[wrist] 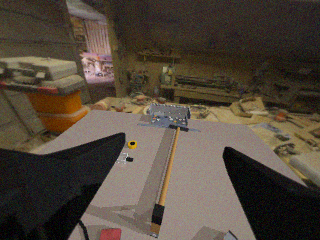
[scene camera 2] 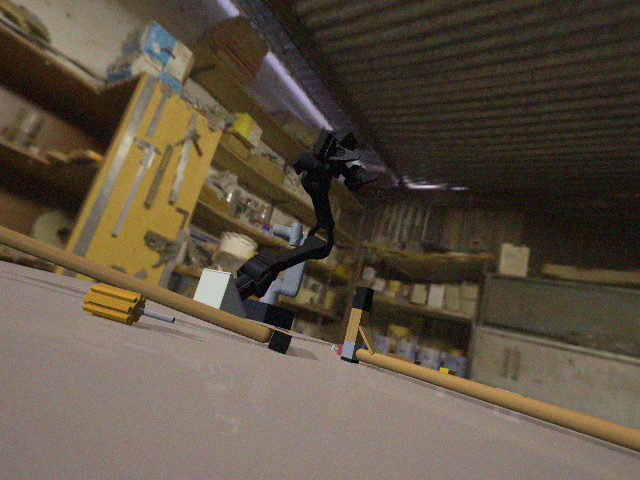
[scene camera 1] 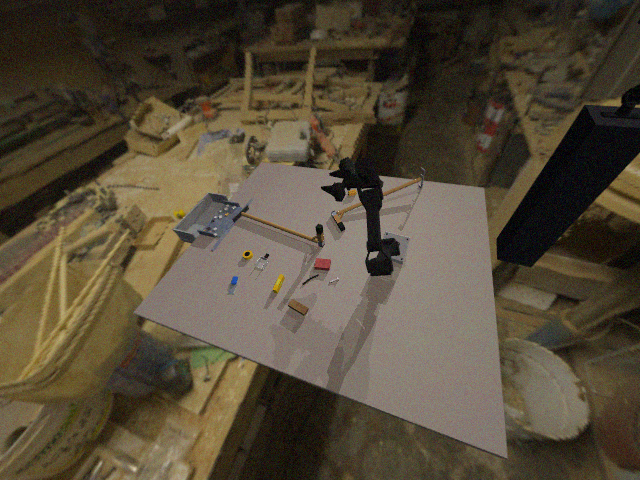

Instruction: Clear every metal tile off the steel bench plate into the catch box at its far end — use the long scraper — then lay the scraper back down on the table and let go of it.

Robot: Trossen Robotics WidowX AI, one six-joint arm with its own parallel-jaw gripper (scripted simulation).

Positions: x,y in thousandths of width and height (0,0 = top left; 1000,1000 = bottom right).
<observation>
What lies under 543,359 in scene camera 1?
My gripper.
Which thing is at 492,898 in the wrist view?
A long scraper.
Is my gripper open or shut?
Open.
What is my gripper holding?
Nothing.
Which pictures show my gripper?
The wrist view, scene camera 2 and scene camera 1: all of them.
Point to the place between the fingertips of my gripper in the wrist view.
542,602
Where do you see a catch box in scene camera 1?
At 262,630
</observation>
